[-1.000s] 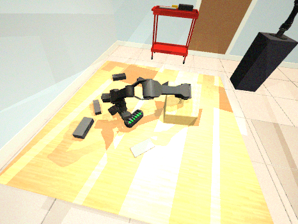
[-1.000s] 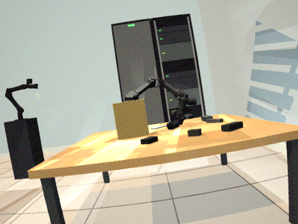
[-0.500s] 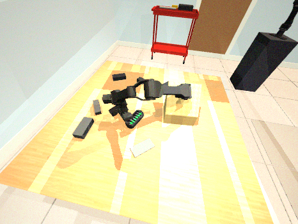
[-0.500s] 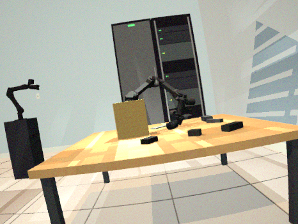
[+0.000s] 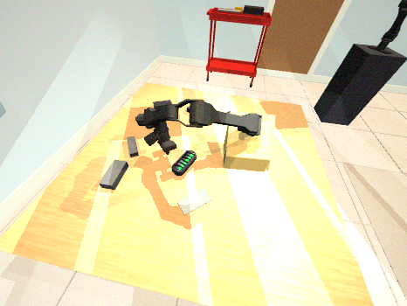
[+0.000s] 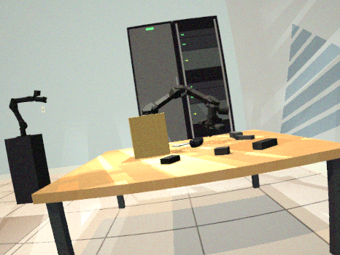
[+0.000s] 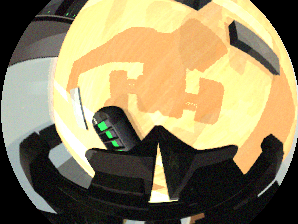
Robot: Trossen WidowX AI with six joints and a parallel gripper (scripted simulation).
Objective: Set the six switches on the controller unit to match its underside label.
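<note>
My gripper tip is 200 mm to the right of the pale flat plate, 180 mm past it and 40 mm above it. From my gripper tip the other things lie so: slim grey module (220 mm ahead, 50 mm to the right, 30 mm below).
</note>
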